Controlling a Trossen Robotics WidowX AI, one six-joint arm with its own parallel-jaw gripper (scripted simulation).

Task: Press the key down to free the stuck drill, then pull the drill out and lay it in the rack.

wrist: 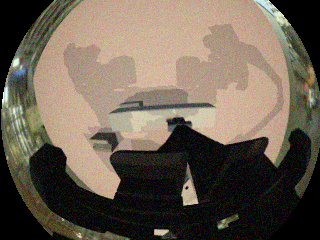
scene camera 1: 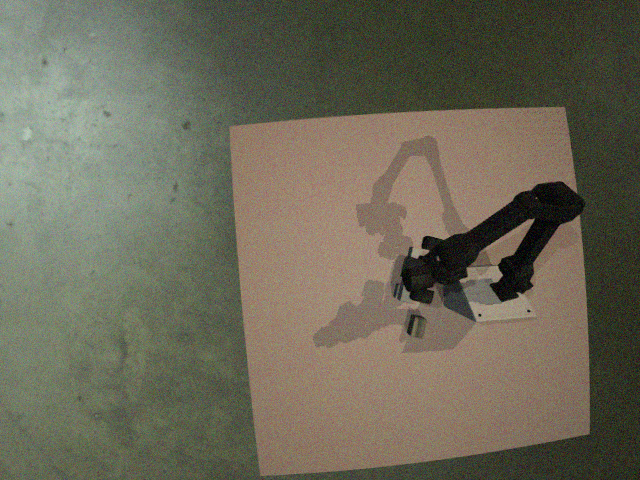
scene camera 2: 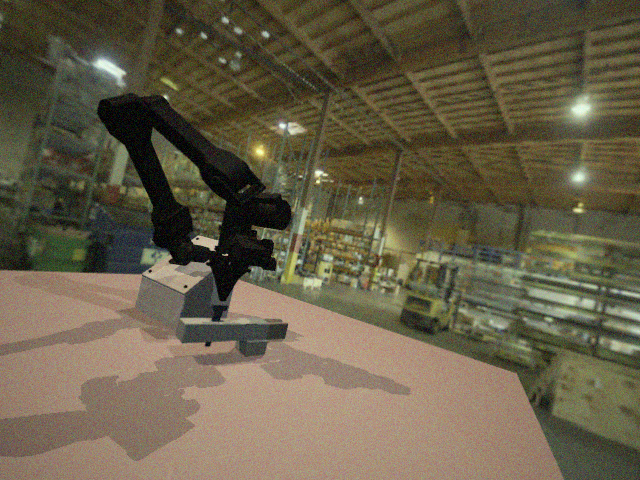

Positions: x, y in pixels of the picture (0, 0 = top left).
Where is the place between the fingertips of my gripper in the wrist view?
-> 180, 128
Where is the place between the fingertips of my gripper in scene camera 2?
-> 222, 300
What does my gripper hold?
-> Nothing.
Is my gripper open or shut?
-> Shut.
